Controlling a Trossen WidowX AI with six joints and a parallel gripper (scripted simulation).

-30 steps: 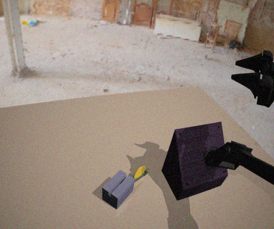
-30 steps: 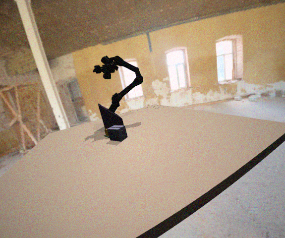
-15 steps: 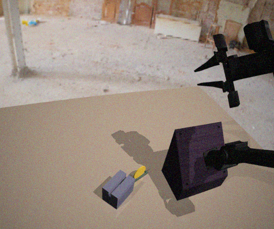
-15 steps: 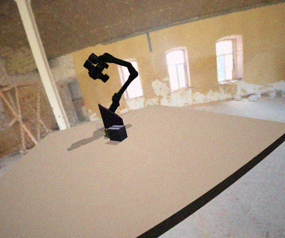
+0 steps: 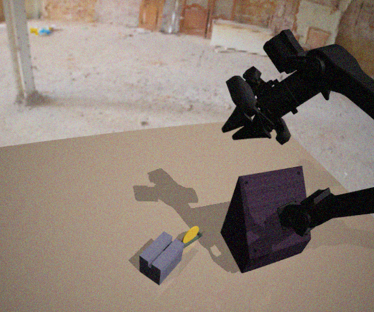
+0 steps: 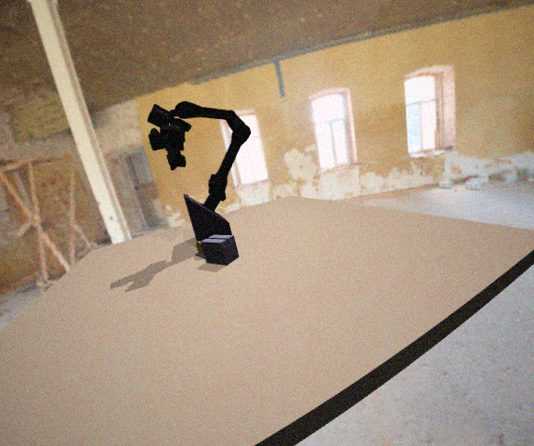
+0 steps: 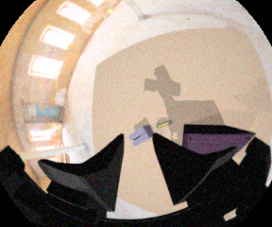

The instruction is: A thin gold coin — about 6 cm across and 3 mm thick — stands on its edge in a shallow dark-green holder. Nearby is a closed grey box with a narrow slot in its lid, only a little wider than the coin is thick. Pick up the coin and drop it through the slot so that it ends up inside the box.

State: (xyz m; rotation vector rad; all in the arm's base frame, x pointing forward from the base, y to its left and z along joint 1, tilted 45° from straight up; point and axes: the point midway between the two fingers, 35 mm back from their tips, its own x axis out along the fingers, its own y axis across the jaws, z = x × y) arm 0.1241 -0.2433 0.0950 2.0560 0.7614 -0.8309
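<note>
The gold coin lies 290 mm below my gripper tip, 50 mm ahead of it and 10 mm to the left of it.
</note>
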